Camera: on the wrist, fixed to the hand. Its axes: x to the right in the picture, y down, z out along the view.
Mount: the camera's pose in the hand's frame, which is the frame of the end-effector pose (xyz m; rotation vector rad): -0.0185 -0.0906 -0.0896 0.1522 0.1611 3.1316
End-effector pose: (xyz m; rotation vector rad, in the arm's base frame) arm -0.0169 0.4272 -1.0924 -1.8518 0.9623 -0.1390
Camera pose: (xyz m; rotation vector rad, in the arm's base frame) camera -0.0230 0.3912 -0.9689 1.2709 2.3632 1.3242
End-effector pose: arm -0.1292 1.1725 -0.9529 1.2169 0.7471 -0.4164
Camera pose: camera -0.2275 1.2268 -1.0158 1.1095 -1.5079 2.1482
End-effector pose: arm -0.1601 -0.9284 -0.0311 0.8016 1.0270 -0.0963
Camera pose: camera -0.2738 -0.9418 -0.0900 1.6236 -1.0438 2.4713
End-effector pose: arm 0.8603 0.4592 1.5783 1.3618 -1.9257 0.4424
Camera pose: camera 0.9788 0.4944 1.6142 2.1068 1.4340 -1.2159
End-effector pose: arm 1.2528 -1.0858 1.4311 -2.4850 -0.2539 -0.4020
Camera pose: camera 1.1907 -1.0680 1.5425 -0.2069 2.6315 0.7168
